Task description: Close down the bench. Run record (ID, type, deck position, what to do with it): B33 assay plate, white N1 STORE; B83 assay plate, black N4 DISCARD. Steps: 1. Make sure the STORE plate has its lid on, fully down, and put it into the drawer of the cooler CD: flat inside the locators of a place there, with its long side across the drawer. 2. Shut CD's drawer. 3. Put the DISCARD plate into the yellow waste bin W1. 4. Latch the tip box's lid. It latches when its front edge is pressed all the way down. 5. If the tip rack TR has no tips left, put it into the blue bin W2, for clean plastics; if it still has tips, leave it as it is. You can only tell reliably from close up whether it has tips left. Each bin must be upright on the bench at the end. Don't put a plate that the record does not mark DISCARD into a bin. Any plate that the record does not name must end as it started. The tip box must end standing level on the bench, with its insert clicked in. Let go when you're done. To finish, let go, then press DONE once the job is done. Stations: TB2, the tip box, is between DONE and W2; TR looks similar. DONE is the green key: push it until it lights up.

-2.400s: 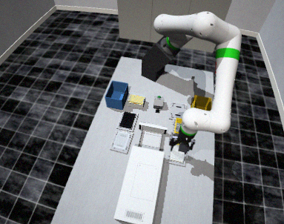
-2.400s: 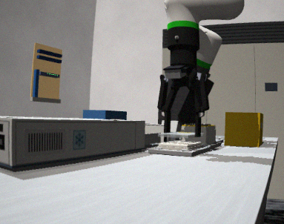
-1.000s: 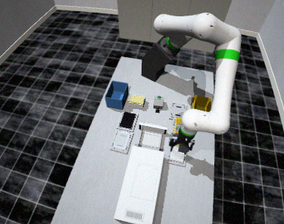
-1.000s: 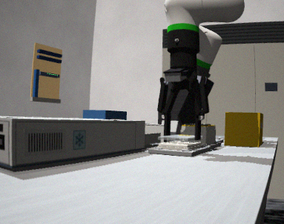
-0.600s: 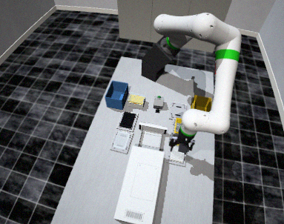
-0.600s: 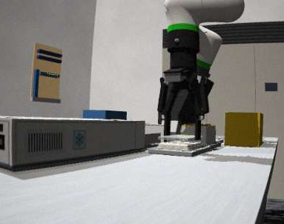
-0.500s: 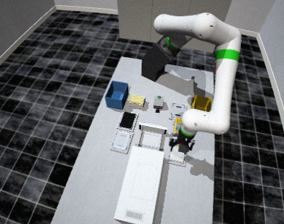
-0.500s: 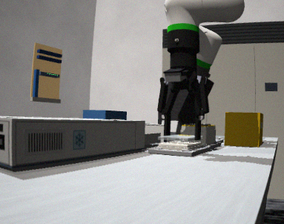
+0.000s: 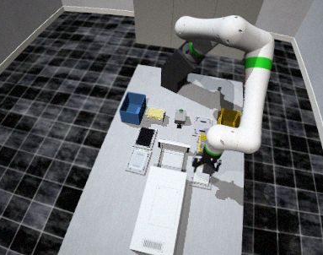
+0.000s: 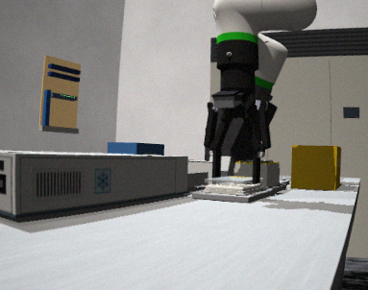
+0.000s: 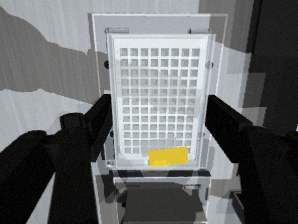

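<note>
My hand is 20 mm above the clear plate lid. From my hand the other things lie so: yellow-topped tip holder: 180 mm behind, 20 mm to the right; cooler drawer: 190 mm to the right, 20 mm below; white plate: 40 mm below.
</note>
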